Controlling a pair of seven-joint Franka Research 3 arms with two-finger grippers.
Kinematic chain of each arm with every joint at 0, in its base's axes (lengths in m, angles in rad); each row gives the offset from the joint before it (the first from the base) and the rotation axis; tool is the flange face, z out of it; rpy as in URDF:
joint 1: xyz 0 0 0.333 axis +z
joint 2: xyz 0 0 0 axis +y
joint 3: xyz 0 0 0.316 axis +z
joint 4: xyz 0.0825 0 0 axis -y
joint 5: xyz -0.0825 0 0.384 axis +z
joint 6: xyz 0 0 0 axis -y
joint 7: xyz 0.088 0 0 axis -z
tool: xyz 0 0 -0.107 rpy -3.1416 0 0
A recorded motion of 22 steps. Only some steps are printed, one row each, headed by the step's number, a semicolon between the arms.
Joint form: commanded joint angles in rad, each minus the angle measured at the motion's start. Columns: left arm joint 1, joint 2, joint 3, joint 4, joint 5, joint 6, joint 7; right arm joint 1, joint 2, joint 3, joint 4, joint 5, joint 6, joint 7.
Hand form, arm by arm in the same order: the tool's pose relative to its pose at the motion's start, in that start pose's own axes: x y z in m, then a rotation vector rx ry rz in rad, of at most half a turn. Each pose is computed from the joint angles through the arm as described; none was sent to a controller.
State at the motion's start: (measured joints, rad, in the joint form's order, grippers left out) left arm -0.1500 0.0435 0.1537 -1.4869 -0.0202 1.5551 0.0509; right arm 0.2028 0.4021 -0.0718 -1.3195 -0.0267 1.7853 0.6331
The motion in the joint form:
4: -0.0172 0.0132 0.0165 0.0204 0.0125 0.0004 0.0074; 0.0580 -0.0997 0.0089 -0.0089 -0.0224 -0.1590 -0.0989
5: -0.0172 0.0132 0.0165 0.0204 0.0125 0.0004 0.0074; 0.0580 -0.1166 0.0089 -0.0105 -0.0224 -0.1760 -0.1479
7: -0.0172 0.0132 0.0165 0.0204 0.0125 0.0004 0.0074; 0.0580 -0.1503 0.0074 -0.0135 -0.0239 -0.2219 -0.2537
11: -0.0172 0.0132 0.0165 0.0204 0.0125 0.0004 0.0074; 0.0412 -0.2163 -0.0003 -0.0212 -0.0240 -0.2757 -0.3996
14: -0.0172 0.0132 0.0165 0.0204 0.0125 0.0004 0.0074; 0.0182 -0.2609 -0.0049 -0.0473 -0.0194 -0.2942 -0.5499
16: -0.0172 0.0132 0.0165 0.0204 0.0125 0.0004 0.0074; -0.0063 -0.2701 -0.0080 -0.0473 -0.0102 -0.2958 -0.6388
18: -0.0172 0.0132 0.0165 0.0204 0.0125 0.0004 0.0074; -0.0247 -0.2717 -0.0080 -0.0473 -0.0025 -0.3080 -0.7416
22: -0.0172 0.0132 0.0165 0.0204 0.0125 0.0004 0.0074; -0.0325 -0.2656 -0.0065 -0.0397 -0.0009 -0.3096 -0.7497
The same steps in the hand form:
4: 0.0041 -0.0001 -0.0022 0.0158 0.0070 0.0082; -0.0496 -0.0076 -0.0521 -0.0451 -0.0477 -0.1621
5: 0.0041 -0.0001 -0.0022 0.0158 0.0070 0.0082; -0.0531 -0.0036 -0.0610 -0.0442 -0.0509 -0.2100
7: 0.0041 -0.0001 -0.0022 0.0158 0.0070 0.0082; -0.0609 0.0064 -0.0777 -0.0494 -0.0666 -0.3121
11: 0.0041 -0.0001 -0.0022 0.0158 0.0070 0.0082; -0.0667 0.0341 -0.1107 -0.0414 -0.0686 -0.4297
14: 0.0041 -0.0001 -0.0022 0.0158 0.0070 0.0082; -0.0675 0.0569 -0.1235 -0.0308 -0.0758 -0.5511
16: 0.0041 -0.0001 -0.0022 0.0158 0.0070 0.0082; -0.0606 0.0711 -0.1281 -0.0171 -0.0741 -0.6124
18: 0.0041 -0.0001 -0.0022 0.0158 0.0070 0.0082; -0.0565 0.0803 -0.1276 -0.0089 -0.0884 -0.6969
22: 0.0041 -0.0001 -0.0022 0.0158 0.0070 0.0082; -0.0533 0.0823 -0.1271 -0.0075 -0.0891 -0.6988

